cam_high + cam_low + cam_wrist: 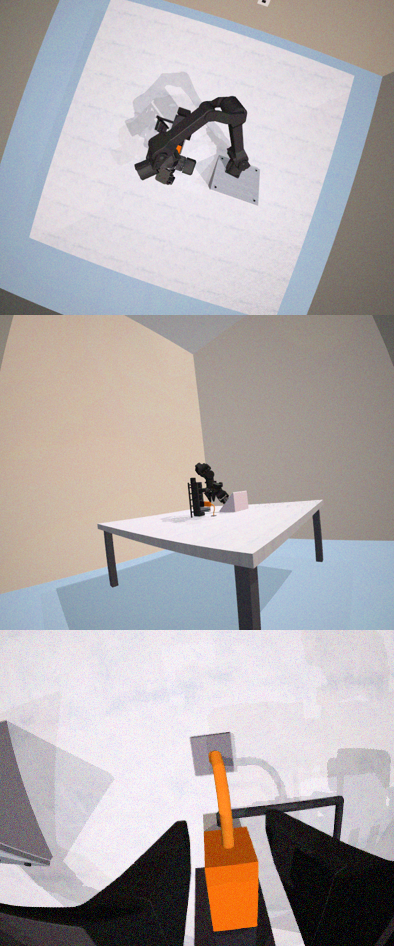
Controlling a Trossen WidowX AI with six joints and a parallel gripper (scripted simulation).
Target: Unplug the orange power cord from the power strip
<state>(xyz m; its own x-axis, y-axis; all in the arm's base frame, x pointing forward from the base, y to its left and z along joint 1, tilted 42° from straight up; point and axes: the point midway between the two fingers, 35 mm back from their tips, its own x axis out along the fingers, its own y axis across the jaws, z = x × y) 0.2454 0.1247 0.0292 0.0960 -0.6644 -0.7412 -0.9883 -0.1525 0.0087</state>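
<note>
My gripper tip is now 6 cm to the left of the orange plug and 1 cm short of it.
</note>
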